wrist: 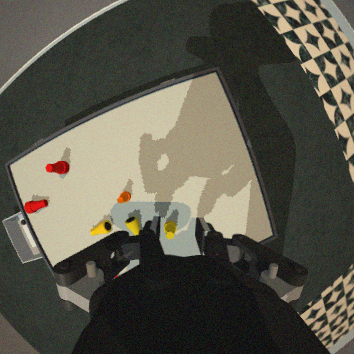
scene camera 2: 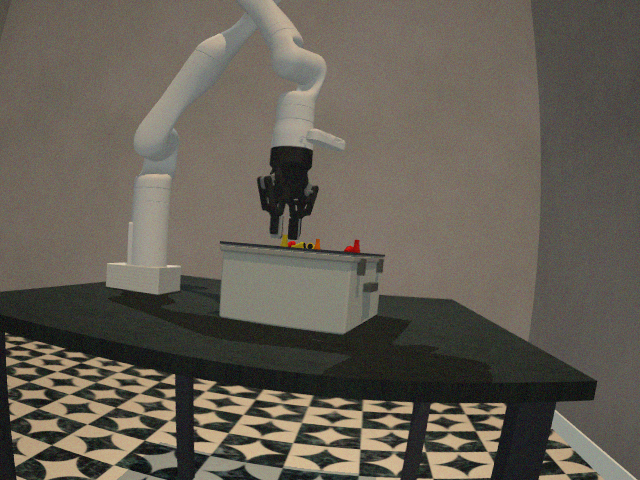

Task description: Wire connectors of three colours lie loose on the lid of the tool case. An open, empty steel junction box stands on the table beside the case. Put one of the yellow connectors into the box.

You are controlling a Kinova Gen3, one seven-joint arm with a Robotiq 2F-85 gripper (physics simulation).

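Seen in the pictures: gripper, fingertip midpoint: [wrist: 177, 225] [scene camera 2: 284, 239]; arm's base, link origin: [scene camera 2: 148, 265].
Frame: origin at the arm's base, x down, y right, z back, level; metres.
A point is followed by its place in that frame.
An upright yellow connector [scene camera 2: 284, 240] {x -0.079, y 0.212, z -0.300 m} [wrist: 170, 229] {x -0.086, y 0.211, z -0.303 m} stands on the case lid [scene camera 2: 248, 245] {x -0.066, y 0.311, z -0.241 m} [wrist: 105, 150] {x -0.065, y 0.214, z -0.412 m}. My gripper [scene camera 2: 285, 229] {x -0.082, y 0.218, z -0.300 m} [wrist: 177, 225] {x -0.082, y 0.218, z -0.300 m} is partly open and points down close above the lid. In both views this connector lines up between the fingertips; whether its top reaches between them is hard to tell. A second yellow connector [wrist: 132, 225] {x -0.079, y 0.183, z -0.332 m} lies beside the left finger in the wrist view, and a third yellow connector [wrist: 101, 228] {x -0.079, y 0.154, z -0.353 m} lies further left. I cannot surely make out the junction box: a pale grey framed shape [wrist: 21, 237] {x 0.046, y -0.104, z -0.470 m} by the case's end may be it or a case fitting.
An orange connector [scene camera 2: 317, 243] {x -0.079, y 0.199, z -0.360 m} [wrist: 124, 197] {x -0.079, y 0.198, z -0.359 m} stands near the yellow ones. Two red connectors [wrist: 57, 167] {x -0.083, y 0.166, z -0.433 m} [wrist: 36, 205] {x -0.076, y 0.105, z -0.429 m} are toward the case's latch end. Another red connector [scene camera 2: 291, 243] {x -0.076, y 0.113, z -0.318 m} is mostly hidden by my gripper in the wrist view. The tool case [scene camera 2: 284, 291] {x 0.000, y 0.331, z -0.302 m} stands on the dark table [scene camera 2: 289, 356] {x 0.056, y 0.549, z -0.303 m}.
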